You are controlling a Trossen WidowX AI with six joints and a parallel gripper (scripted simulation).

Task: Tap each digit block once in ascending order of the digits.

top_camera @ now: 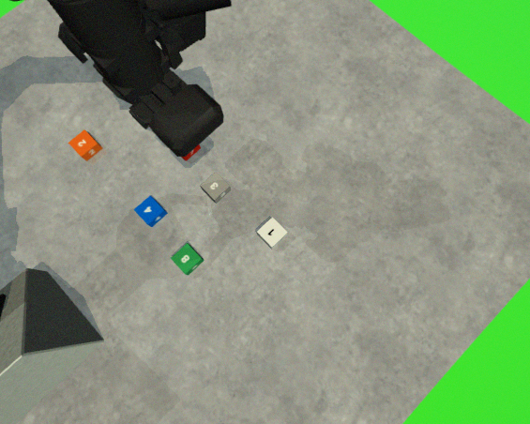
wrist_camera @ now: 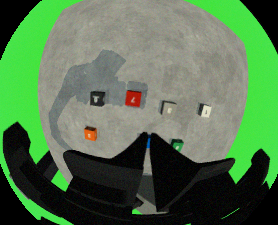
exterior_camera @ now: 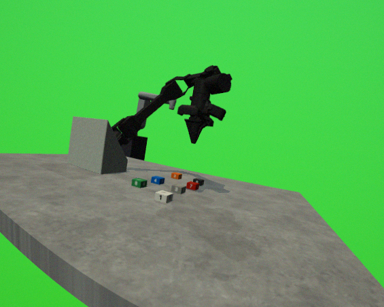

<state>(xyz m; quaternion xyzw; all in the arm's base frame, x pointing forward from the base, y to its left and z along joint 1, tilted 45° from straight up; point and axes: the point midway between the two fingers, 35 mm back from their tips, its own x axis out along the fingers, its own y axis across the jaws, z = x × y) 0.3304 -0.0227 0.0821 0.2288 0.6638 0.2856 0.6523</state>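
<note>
Now: the orange 2 block 140 mm below my gripper tip, 130 mm to the left of it and 110 mm behind it. The rest, counted from my gripper tip: red 7 block: 140 mm below, 20 mm to the left, 10 mm ahead; grey block: 140 mm below, 60 mm to the right; blue 4 block: 140 mm below, 90 mm behind, 30 mm to the right.
</note>
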